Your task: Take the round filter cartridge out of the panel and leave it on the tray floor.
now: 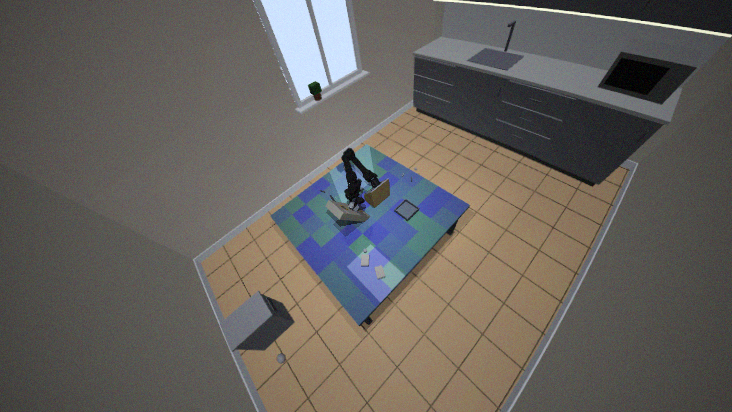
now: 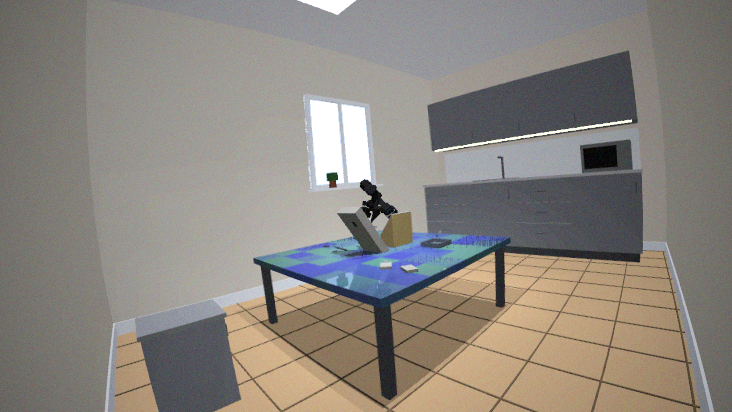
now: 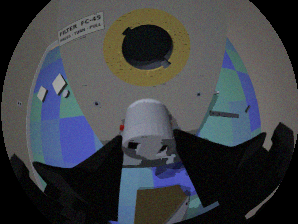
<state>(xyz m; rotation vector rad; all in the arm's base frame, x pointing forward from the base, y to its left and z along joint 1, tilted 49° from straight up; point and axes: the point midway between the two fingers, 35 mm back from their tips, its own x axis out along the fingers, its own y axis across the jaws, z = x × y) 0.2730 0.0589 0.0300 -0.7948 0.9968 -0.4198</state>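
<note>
Now: the dark grey square tray 350 mm behind my gripper tip, 270 mm to the left of it and 200 mm below it. From my gripper tip the other things lie so: light grey service panel: 50 mm below, 40 mm ahead, 10 mm to the right; pale round cartridge: right at my gripper tip.
</note>
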